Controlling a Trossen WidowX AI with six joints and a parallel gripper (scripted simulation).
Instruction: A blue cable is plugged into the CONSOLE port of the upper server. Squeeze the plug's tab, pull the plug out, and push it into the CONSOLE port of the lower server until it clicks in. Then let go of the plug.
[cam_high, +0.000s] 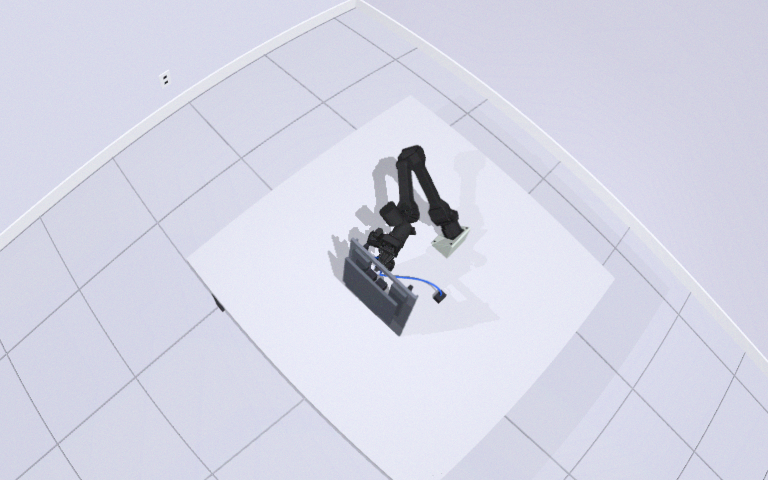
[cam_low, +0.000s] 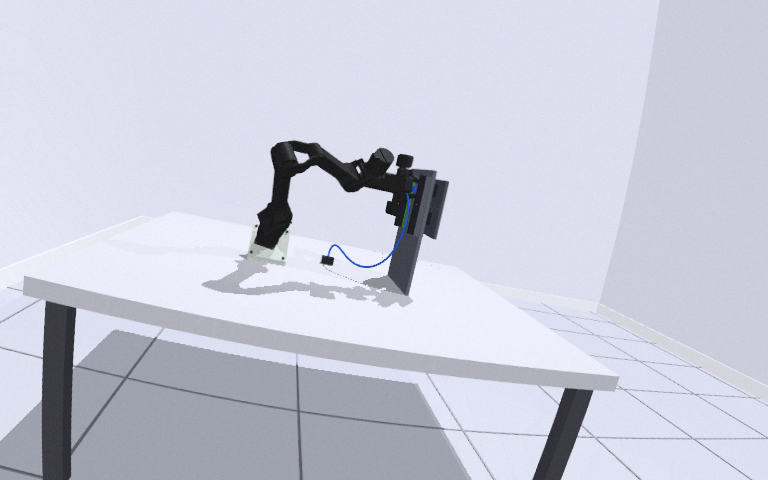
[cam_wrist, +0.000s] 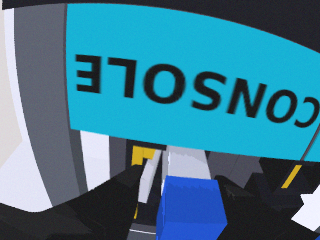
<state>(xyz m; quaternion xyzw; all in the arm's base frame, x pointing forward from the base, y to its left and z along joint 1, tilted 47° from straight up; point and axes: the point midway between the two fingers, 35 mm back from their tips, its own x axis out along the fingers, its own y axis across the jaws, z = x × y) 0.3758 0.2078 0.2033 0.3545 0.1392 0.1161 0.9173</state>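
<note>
Right now the plug is 1 cm above my gripper tip.
</note>
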